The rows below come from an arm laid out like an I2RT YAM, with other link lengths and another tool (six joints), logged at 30 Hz.
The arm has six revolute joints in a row. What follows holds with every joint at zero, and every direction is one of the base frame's.
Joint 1 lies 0.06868 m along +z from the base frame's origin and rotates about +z.
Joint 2 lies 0.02 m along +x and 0.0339 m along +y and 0.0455 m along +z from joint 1 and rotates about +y.
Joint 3 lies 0.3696 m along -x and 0.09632 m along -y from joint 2 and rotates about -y.
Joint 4 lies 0.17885 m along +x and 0.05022 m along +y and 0.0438 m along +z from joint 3 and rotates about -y.
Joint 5 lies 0.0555 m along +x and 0.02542 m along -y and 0.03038 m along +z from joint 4 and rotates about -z.
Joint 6 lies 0.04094 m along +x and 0.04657 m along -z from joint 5 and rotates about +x.
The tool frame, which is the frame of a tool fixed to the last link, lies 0.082 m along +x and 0.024 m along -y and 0.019 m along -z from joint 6; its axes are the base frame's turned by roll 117, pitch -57.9 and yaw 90 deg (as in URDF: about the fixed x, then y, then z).
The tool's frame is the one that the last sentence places.
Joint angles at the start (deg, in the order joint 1, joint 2, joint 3, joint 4, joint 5, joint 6):
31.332 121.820 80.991 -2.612 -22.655 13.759
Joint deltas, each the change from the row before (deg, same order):
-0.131 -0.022 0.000 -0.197 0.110 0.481
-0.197 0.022 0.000 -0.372 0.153 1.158
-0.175 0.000 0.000 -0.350 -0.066 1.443
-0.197 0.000 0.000 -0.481 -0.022 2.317
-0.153 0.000 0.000 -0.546 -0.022 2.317
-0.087 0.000 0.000 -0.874 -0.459 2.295
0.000 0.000 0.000 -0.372 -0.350 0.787
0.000 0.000 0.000 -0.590 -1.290 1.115
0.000 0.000 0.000 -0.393 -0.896 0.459
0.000 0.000 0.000 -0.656 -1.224 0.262
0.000 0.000 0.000 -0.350 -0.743 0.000
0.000 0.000 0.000 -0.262 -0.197 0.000
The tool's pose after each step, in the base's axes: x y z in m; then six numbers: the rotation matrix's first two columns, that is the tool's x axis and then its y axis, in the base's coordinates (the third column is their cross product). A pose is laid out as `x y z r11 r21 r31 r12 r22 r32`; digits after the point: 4 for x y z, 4 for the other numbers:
0.4131 0.2413 0.1937 0.3421 0.5383 0.7702 0.9378 -0.1442 -0.3157
0.4128 0.2393 0.1927 0.3660 0.5300 0.7649 0.9290 -0.1605 -0.3333
0.4119 0.2379 0.1920 0.3928 0.5177 0.7600 0.9182 -0.1752 -0.3553
0.4104 0.2363 0.1910 0.4336 0.4973 0.7514 0.9000 -0.1978 -0.3884
0.4086 0.2350 0.1899 0.4739 0.4766 0.7405 0.8798 -0.2194 -0.4218
0.4052 0.2344 0.1886 0.5154 0.4570 0.7249 0.8559 -0.2338 -0.4613
0.4034 0.2346 0.1882 0.5299 0.4505 0.7185 0.8468 -0.2355 -0.4769
0.3997 0.2360 0.1879 0.5504 0.4408 0.7091 0.8326 -0.2259 -0.5058
0.3972 0.2369 0.1878 0.5602 0.4374 0.7035 0.8249 -0.2169 -0.5220
0.3938 0.2379 0.1875 0.5700 0.4373 0.6957 0.8161 -0.2028 -0.5412
0.3919 0.2385 0.1874 0.5733 0.4385 0.6922 0.8122 -0.1929 -0.5505
0.3910 0.2384 0.1872 0.5759 0.4399 0.6891 0.8098 -0.1911 -0.5548

